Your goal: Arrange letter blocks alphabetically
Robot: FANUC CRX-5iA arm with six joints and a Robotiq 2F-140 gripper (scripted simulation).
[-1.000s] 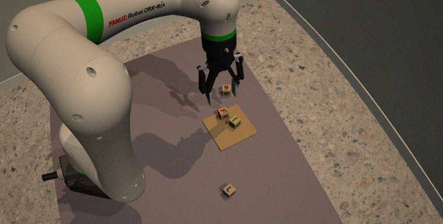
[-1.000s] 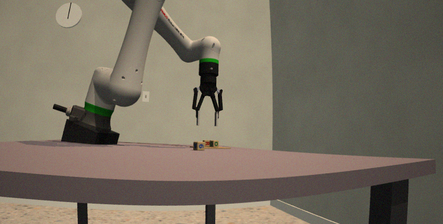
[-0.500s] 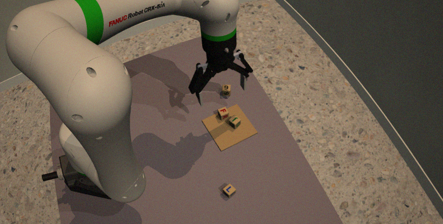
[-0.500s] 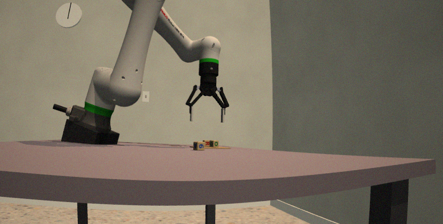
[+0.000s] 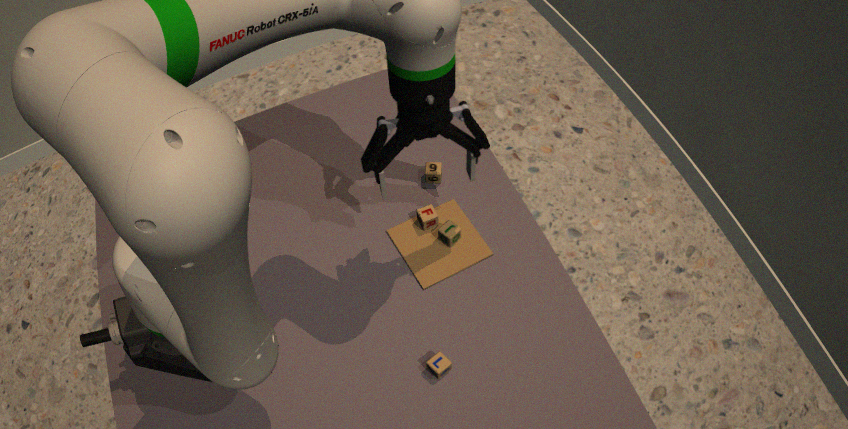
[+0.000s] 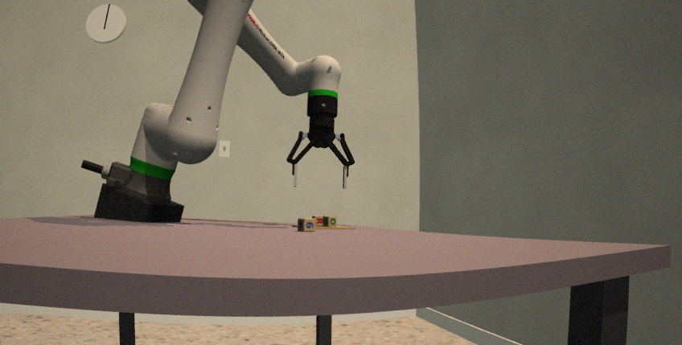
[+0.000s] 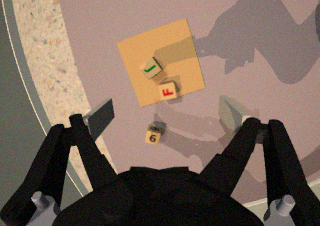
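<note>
Right now the green-lettered block is 11 cm below my hand, 5 cm to the right of it and 2 cm ahead of it. From my hand the other things lie so: tan mat: 13 cm below, 4 cm to the right; block marked 9: 11 cm below, 9 cm to the left, 6 cm ahead; red-lettered block: 11 cm below.
</note>
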